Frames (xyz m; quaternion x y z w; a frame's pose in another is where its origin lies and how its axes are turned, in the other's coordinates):
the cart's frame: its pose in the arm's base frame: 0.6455 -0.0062 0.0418 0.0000 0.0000 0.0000 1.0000
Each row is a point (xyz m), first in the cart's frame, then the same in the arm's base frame.
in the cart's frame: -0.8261 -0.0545 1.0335
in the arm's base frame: -0.1806 -0.0607 1.0753
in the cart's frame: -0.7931 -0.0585 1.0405
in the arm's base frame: -0.1476 -0.0647 1.0823
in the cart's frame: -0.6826 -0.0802 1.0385
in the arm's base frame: -0.0371 -0.0864 1.0803
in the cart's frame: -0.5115 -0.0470 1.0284
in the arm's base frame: 0.1340 -0.0532 1.0702
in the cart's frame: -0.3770 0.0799 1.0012
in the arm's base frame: 0.2685 0.0737 1.0430
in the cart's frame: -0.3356 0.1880 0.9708
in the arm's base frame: 0.3099 0.1818 1.0126
